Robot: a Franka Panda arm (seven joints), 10 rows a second.
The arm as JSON. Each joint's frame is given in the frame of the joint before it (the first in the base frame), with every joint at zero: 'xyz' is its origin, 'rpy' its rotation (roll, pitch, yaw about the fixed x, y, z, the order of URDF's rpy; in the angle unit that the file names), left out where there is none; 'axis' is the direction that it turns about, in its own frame. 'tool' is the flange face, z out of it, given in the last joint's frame.
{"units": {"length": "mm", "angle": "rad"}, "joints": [
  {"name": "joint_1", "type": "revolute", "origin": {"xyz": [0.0, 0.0, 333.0]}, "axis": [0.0, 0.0, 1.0]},
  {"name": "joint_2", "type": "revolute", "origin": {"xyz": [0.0, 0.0, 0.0]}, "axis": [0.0, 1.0, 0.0]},
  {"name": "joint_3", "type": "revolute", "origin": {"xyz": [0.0, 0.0, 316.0]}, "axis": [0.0, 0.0, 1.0]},
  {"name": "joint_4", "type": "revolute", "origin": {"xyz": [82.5, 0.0, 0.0]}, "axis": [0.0, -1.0, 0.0]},
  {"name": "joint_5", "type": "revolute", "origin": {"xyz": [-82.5, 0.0, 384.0]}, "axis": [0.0, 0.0, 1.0]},
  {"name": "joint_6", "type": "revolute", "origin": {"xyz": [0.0, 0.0, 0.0]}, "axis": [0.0, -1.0, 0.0]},
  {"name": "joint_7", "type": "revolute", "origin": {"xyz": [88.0, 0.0, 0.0]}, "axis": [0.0, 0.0, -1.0]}
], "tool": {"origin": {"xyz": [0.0, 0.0, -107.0], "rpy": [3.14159, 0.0, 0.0]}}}
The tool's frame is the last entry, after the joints.
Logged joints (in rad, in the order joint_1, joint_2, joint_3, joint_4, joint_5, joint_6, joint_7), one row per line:
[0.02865 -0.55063 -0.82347 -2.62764 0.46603 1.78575 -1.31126]
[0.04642 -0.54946 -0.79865 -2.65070 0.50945 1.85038 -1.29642]
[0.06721 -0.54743 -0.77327 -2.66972 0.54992 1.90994 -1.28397]
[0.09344 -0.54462 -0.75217 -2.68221 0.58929 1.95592 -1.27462]
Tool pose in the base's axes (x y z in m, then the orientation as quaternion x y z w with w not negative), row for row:
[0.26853 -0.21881 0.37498 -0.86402 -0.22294 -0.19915 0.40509]
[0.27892 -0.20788 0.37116 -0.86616 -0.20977 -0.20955 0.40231]
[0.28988 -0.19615 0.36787 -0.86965 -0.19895 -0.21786 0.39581]
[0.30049 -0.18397 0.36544 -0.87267 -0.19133 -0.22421 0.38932]
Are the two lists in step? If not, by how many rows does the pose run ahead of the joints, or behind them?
The pose runs 1 row behind the joints: the pose in row i belongs to the joints in row i - 1.
